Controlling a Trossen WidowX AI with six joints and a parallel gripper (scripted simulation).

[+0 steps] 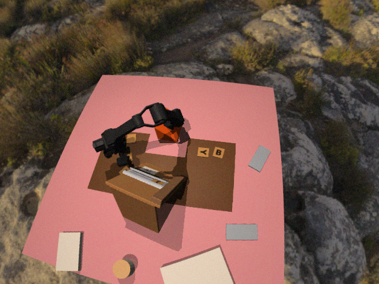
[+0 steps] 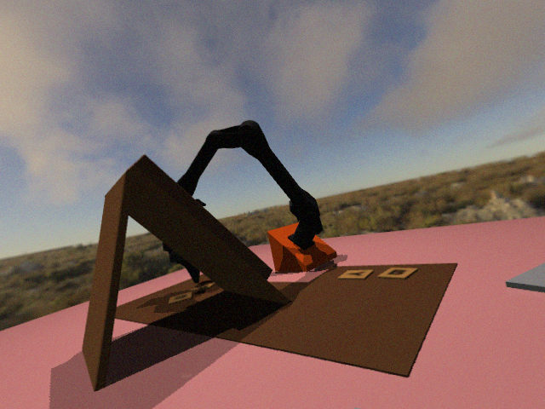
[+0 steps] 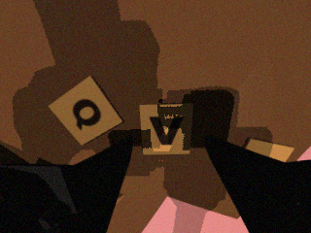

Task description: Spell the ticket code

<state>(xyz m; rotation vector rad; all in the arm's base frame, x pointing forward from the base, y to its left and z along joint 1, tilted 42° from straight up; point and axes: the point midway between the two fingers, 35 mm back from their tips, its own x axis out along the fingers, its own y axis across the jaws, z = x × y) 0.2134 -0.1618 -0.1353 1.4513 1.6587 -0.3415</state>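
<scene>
Right now my gripper tip is 9 cm short of the white ticket, 16 cm to the right of it and 6 cm below it. From my gripper tip the other things lie so: brown mat: 1 cm behind, 21 cm to the left, 2 cm below; white block: 54 cm ahead, 17 cm to the right, 1 cm below.
</scene>
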